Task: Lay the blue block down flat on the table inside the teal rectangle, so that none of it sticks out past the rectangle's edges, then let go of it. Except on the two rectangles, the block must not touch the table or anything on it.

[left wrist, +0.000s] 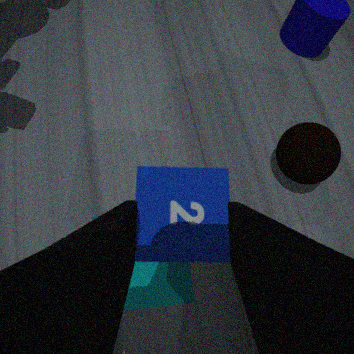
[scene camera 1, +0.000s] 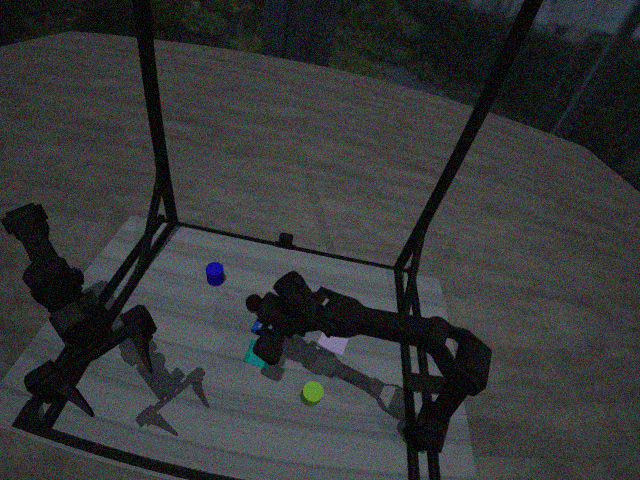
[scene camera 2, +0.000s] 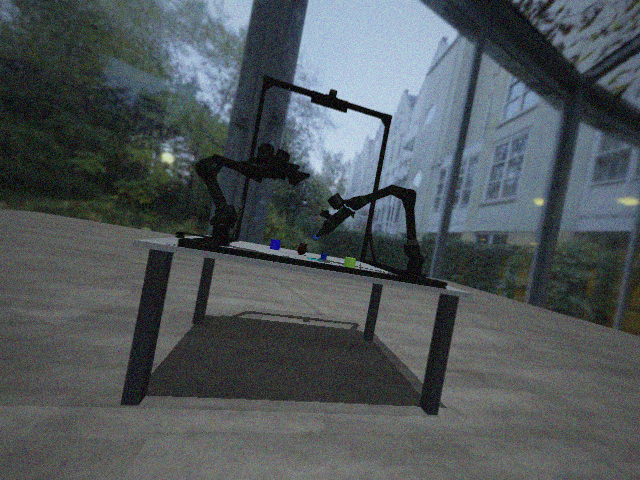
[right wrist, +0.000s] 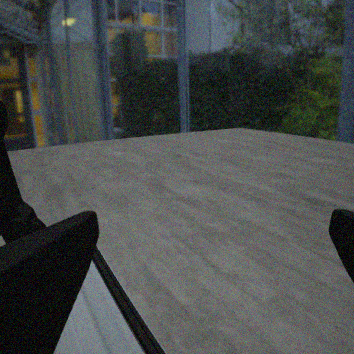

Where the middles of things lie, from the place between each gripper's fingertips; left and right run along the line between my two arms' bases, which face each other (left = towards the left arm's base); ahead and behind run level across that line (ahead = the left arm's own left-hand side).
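The teal rectangle (left wrist: 153, 283) has my left hand 110 mm above it, 10 mm to the right of it and 20 mm short of it. There's also a dark ball (left wrist: 308, 152), and that ball is 60 mm to the right of my left hand, 120 mm behind it and 90 mm below it.
As for my right hand, it's 270 mm past the teal rectangle, 120 mm to the right of it and 340 mm above it. The dark ball is 50 mm to the left of my right hand, 320 mm below it and 400 mm behind it.
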